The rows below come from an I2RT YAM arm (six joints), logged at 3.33 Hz.
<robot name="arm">
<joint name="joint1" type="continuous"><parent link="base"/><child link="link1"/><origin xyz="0.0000 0.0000 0.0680" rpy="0.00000 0.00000 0.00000"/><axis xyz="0 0 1"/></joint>
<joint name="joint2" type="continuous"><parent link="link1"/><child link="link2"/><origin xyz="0.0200 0.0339 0.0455" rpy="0.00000 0.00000 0.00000"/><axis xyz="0 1 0"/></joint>
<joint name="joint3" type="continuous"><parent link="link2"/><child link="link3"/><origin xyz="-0.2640 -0.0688 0.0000" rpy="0.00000 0.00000 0.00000"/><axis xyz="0 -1 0"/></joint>
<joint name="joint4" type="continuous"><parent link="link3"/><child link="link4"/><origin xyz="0.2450 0.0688 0.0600" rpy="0.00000 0.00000 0.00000"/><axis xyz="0 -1 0"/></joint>
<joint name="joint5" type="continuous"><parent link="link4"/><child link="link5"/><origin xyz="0.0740 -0.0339 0.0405" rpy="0.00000 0.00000 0.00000"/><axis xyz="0 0 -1"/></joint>
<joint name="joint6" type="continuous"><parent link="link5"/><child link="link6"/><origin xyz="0.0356 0.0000 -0.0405" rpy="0.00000 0.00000 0.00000"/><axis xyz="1 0 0"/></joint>
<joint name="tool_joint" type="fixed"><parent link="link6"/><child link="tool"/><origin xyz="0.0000 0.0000 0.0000" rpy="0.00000 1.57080 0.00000"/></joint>
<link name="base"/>
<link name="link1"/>
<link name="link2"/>
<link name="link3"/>
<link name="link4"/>
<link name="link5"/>
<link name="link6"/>
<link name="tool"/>
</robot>
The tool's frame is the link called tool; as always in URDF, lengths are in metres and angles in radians. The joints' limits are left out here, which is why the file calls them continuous.
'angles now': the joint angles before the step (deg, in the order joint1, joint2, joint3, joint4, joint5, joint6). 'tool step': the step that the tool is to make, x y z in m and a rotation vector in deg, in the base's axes. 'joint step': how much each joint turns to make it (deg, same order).
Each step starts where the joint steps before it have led.
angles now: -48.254 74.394 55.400 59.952 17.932 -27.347
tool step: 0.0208 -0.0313 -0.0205 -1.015 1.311 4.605
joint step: -1.578 8.839 2.452 5.551 -5.776 2.857
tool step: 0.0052 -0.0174 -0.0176 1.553 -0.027 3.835
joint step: -1.610 3.974 0.120 1.898 -3.590 4.287
